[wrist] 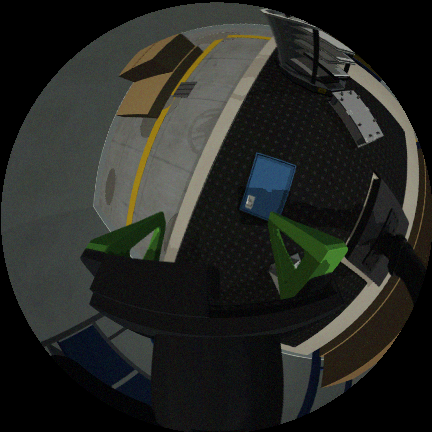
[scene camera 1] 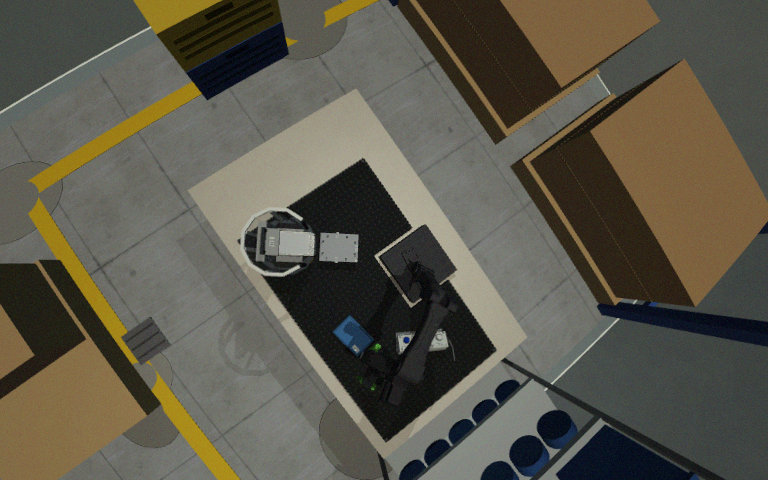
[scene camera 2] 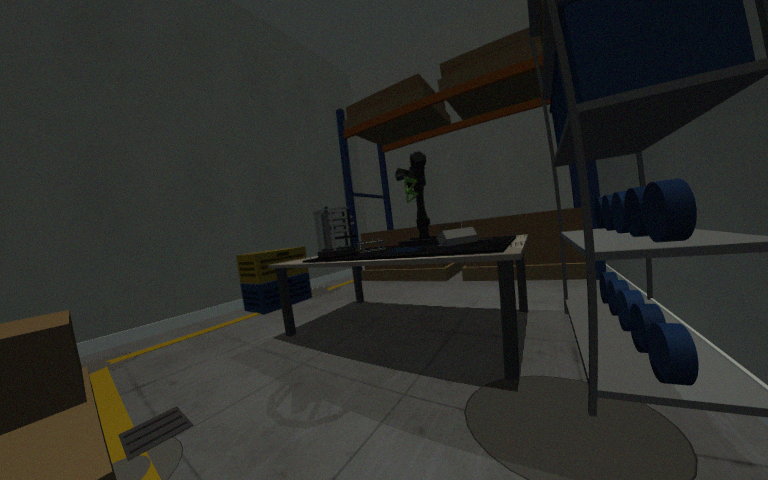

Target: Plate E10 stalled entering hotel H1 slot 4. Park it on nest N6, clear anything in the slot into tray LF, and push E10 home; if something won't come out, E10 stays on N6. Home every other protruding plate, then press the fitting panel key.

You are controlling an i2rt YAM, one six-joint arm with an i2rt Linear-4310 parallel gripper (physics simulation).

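Places are measured from the arm's base along level axes (x right, y ahead, z up), in metres.
Where they show: gripper, fingertip midpoint: (wrist: pixel 216 217) (scene camera 1: pixel 362 363) (scene camera 2: pixel 407 198); arm's base at its link origin: (wrist: pixel 382 240) (scene camera 1: pixel 417 268) (scene camera 2: pixel 424 238).
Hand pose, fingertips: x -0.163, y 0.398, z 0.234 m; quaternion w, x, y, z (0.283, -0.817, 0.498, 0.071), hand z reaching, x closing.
Things, the pixels of their top centre, and the offset from my fingertips. Level surfaces: height alone.
- hotel at its top centre: (scene camera 1: pixel 275 240) (scene camera 2: pixel 332 207) dz +0.037, dx +0.529, dy +0.057 m
- grey metal nest block at its top centre: (wrist: pixel 362 110) (scene camera 1: pixel 339 247) (scene camera 2: pixel 370 239) dz -0.196, dx +0.414, dy -0.131 m
- blue tray at its top centre: (wrist: pixel 267 187) (scene camera 1: pixel 353 336) (scene camera 2: pixel 406 247) dz -0.254, dx +0.042, dy -0.004 m
- white key panel at its top centre: (scene camera 1: pixel 424 345) (scene camera 2: pixel 456 228) dz -0.188, dx -0.134, dy -0.254 m
- black mat at its surface level: dz -0.272 m
- pale table at its surface level: dz -0.285 m
The hotel (scene camera 1: pixel 295 243) (scene camera 2: pixel 339 229) (wrist: pixel 315 55) stands at the mat's far edge inside a clear round guard. In the wrist view several pale plates show at its right side; slot numbers, plate labels and slot contents are too small to tell. A grey metal nest block (scene camera 1: pixel 338 247) (wrist: pixel 359 117) lies beside the hotel; its top looks bare. A blue tray (scene camera 1: pixel 351 333) (wrist: pixel 271 175) lies on the mat with a small white piece or label at one corner. The white key panel (scene camera 1: pixel 421 341) (scene camera 2: pixel 458 236) is partly behind the arm. My gripper (scene camera 1: pixel 370 366) (scene camera 2: pixel 410 189) (wrist: pixel 216 217) is open, empty, raised high near the tray.
The arm's square base plate (scene camera 1: pixel 396 263) (wrist: pixel 385 225) sits at the mat's right side. The black mat (scene camera 1: pixel 351 198) (wrist: pixel 300 115) lies on a pale table (scene camera 1: pixel 334 130). A shelf cart with blue round containers (scene camera 1: pixel 555 427) (scene camera 2: pixel 671 209) stands close to the table's near end.
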